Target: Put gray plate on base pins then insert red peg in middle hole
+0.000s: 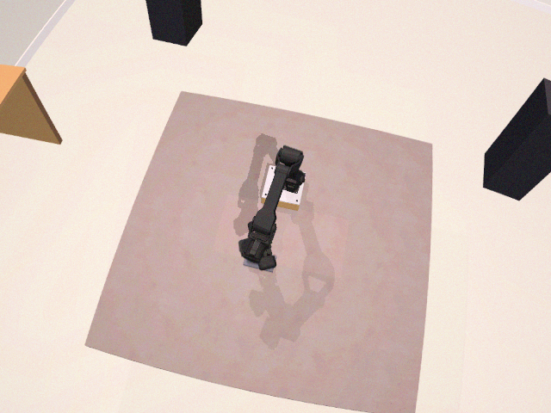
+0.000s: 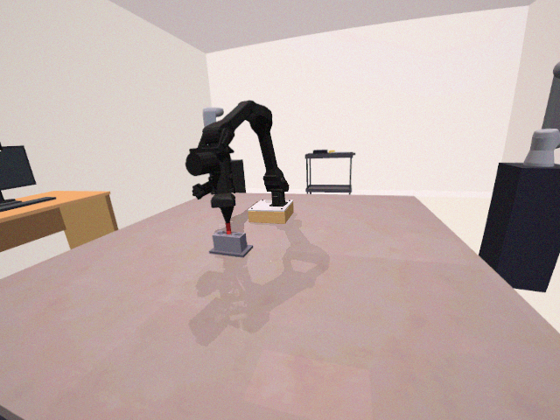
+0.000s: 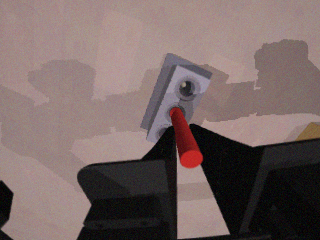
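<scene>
My gripper tip is right at the red peg. Also, from my gripper tip: gray plate 50 mm below.
</scene>
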